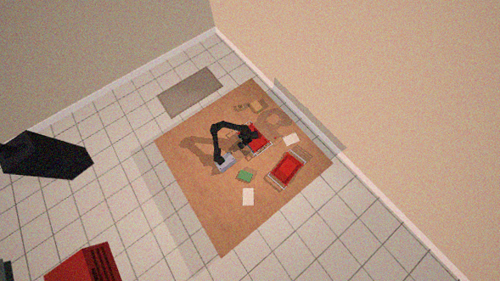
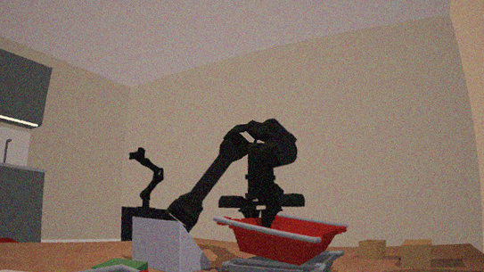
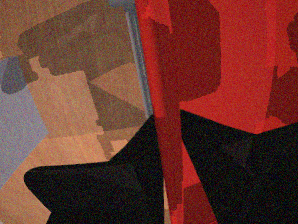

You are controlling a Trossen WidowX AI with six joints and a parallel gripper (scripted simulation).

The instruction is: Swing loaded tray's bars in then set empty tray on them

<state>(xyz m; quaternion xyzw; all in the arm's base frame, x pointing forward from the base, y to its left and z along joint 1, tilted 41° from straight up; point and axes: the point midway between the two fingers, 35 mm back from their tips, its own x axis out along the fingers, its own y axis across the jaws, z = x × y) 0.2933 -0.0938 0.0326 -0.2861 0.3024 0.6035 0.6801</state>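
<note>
The red tray lies 70 mm ahead of my gripper tip, 10 mm to the right of it and 20 mm above it. Also, from my gripper tip: green block 220 mm behind, 200 mm to the right, 80 mm below.
</note>
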